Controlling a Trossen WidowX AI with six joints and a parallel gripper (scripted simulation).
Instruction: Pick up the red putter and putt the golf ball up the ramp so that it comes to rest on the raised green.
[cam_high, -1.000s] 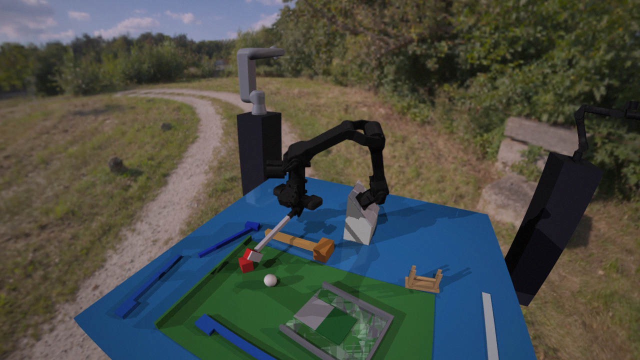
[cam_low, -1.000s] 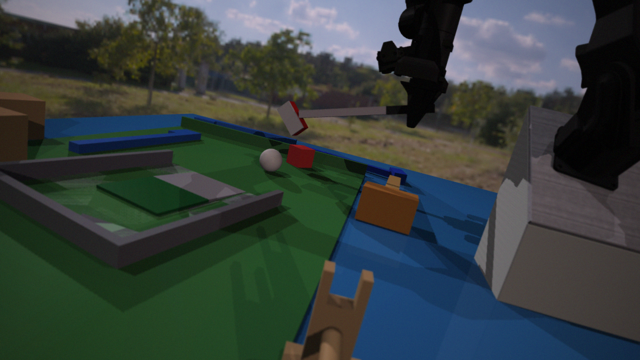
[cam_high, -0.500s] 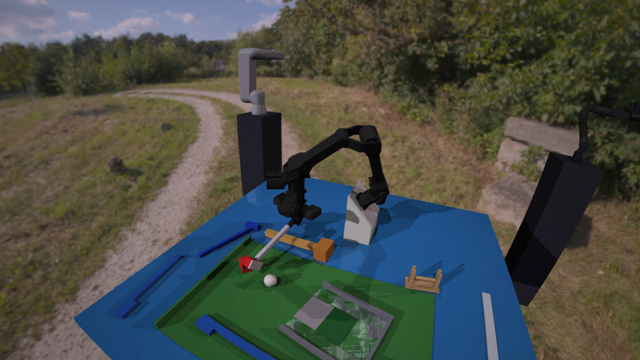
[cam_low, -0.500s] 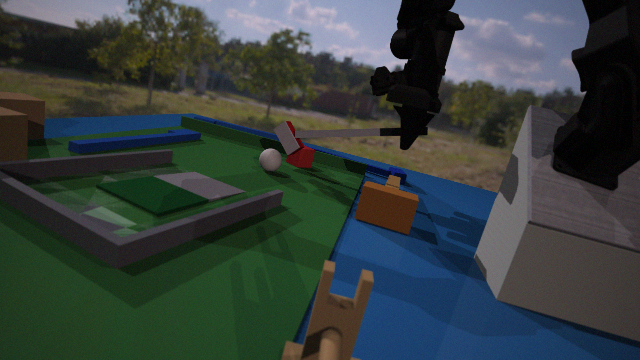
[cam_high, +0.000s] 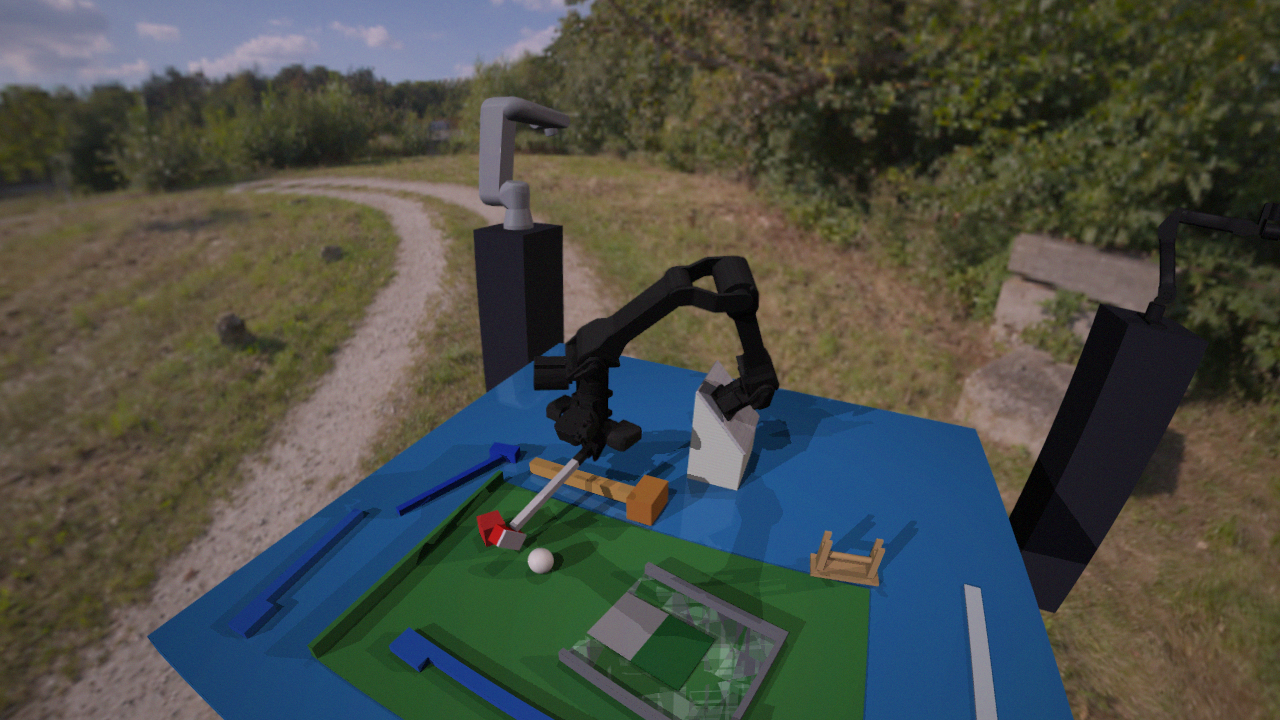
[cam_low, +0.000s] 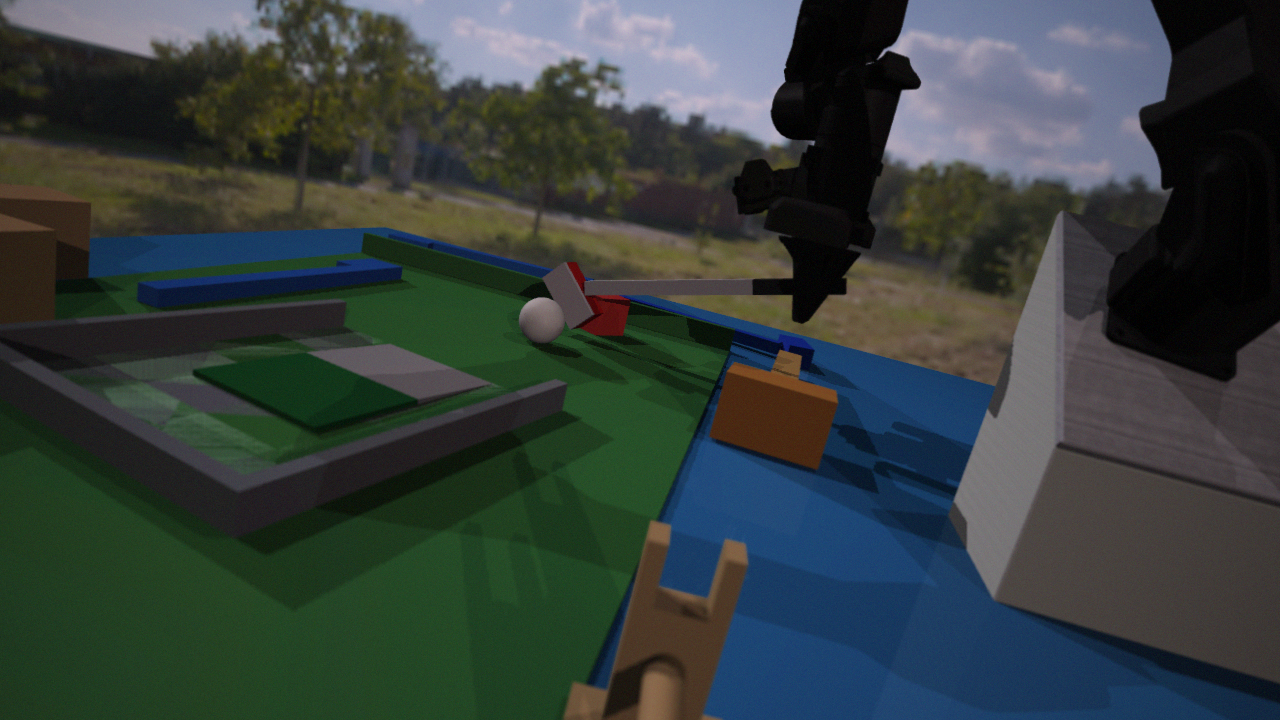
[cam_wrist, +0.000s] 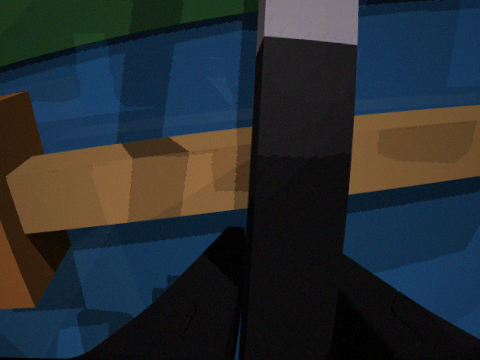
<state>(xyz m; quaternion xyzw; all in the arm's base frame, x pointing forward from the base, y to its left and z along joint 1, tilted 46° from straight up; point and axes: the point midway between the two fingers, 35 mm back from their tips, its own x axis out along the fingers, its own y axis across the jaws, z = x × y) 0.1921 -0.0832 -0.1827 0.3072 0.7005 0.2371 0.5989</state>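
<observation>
Now: gripper tip 120 mm short of the red putter and 10 mm to the left of it. From my gripper tip the other things lie so: white golf ball 220 mm ahead, 60 mm below, 40 mm to the left; then small red cube 210 mm ahead, 80 mm to the right, 60 mm below; then wooden stand 500 mm to the left, 40 mm below, 10 mm behind.
</observation>
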